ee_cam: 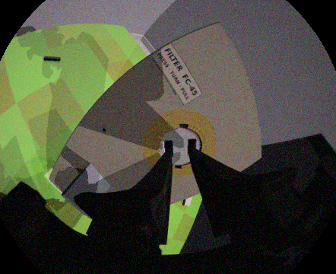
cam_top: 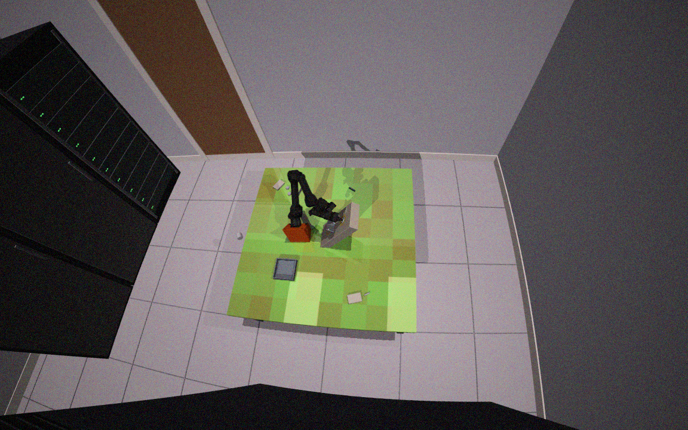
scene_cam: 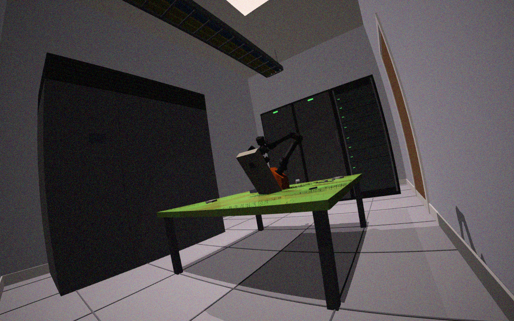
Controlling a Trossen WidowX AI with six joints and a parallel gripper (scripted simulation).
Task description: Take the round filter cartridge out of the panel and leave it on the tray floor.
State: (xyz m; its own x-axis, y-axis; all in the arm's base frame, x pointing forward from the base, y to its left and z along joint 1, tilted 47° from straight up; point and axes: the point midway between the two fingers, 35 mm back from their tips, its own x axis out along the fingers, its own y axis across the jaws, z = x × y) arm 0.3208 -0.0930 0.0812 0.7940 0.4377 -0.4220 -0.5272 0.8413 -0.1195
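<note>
The round filter cartridge lies 2 cm ahead of my gripper tip and 1 cm below it. From my gripper tip the other things lie so: small dark piece (2 cm ahead, 42 cm to the left, 26 cm below); then grey service panel (3 cm behind, 8 cm below); then dark square tray (41 cm behind, 27 cm to the right, 26 cm below).
</note>
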